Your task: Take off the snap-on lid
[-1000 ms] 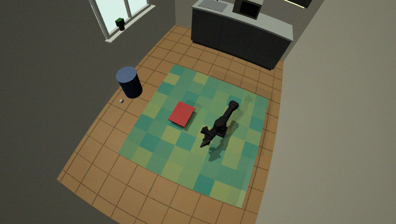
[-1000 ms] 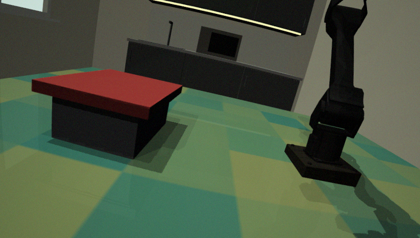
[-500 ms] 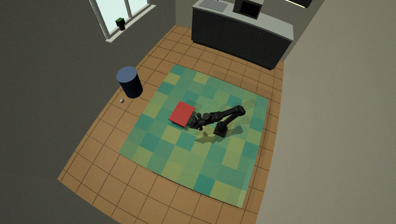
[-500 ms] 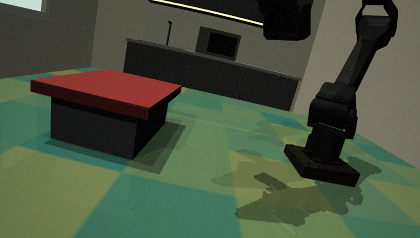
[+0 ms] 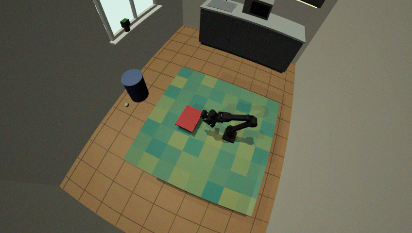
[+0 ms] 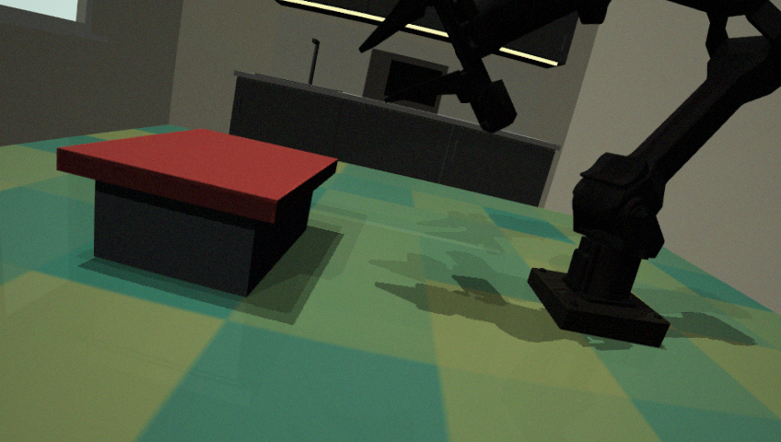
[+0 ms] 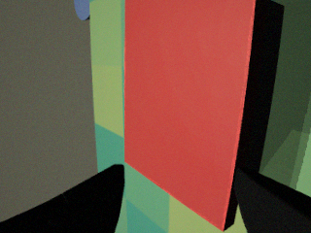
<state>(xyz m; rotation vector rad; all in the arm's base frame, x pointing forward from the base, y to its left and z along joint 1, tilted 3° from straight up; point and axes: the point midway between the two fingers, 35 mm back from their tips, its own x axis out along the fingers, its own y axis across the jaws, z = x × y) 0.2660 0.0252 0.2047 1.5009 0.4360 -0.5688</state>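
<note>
The red lid is 130 mm ahead of my gripper tip, 110 mm below it and 20 mm to the right of it. Round my gripper tip: storage box (150 mm below, 130 mm ahead, 20 mm to the right).
</note>
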